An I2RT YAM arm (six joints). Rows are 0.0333 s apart.
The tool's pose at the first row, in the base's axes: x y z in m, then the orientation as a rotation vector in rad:
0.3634, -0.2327, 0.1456, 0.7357, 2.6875, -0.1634
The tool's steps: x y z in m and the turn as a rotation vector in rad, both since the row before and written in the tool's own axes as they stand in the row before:
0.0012, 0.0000, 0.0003, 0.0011, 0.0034, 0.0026
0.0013, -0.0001, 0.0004, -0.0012, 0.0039, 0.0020
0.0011, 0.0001, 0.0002, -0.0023, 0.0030, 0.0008
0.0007, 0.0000, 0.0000, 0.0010, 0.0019, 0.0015
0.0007, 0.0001, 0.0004, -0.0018, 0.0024, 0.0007
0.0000, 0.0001, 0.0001, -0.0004, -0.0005, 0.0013
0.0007, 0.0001, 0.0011, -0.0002, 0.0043, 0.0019
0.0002, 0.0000, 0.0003, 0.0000, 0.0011, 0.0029
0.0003, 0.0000, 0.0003, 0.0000, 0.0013, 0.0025
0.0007, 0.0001, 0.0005, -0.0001, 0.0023, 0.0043
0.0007, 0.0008, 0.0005, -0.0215, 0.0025, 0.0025
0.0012, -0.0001, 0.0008, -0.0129, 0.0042, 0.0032
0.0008, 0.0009, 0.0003, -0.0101, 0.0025, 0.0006
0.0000, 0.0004, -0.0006, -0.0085, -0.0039, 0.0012
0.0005, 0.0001, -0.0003, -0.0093, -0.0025, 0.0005
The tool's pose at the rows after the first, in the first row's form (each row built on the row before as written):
0.3625, -0.2322, 0.1449, 0.7404, 2.6898, -0.1631
0.3615, -0.2317, 0.1441, 0.7438, 2.6925, -0.1597
0.3607, -0.2311, 0.1435, 0.7450, 2.6947, -0.1554
0.3601, -0.2308, 0.1433, 0.7478, 2.6960, -0.1558
0.3597, -0.2305, 0.1427, 0.7489, 2.6978, -0.1524
0.3598, -0.2304, 0.1426, 0.7504, 2.6967, -0.1517
0.3596, -0.2302, 0.1413, 0.7541, 2.6999, -0.1495
0.3595, -0.2302, 0.1409, 0.7583, 2.6997, -0.1484
0.3593, -0.2301, 0.1405, 0.7620, 2.6999, -0.1474
0.3589, -0.2298, 0.1398, 0.7684, 2.7002, -0.1455
0.3589, -0.2289, 0.1391, 0.7661, 2.6986, -0.1148
0.3581, -0.2285, 0.1379, 0.7677, 2.6993, -0.0950
0.3580, -0.2274, 0.1374, 0.7662, 2.6998, -0.0803
0.3580, -0.2270, 0.1380, 0.7644, 2.6943, -0.0699
0.3576, -0.2266, 0.1381, 0.7617, 2.6902, -0.0581

